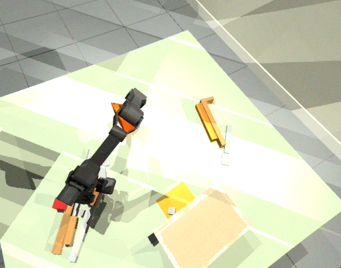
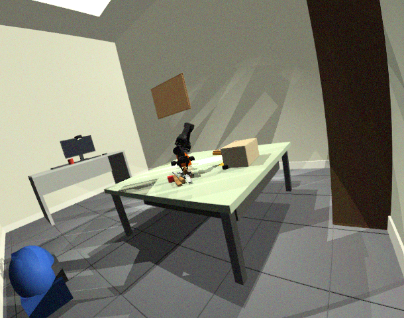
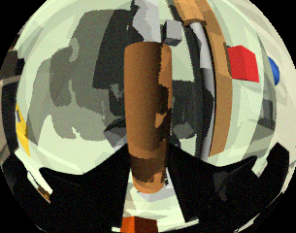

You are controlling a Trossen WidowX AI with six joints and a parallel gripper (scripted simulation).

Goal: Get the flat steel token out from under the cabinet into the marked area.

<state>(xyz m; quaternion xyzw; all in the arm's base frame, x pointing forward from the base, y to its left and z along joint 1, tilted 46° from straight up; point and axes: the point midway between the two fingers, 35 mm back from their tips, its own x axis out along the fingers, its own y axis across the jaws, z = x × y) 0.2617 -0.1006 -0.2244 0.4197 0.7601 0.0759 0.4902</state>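
Right now my gripper tip is 5 cm past the short bar and 2 cm above it. From my gripper tip the other things lie so: long wooden stick: 5 cm ahead, 14 cm to the right, 2 cm below; red cube: 1 cm ahead, 15 cm to the right, 1 cm below; small grey cube: 8 cm ahead, 8 cm to the right, 2 cm below.
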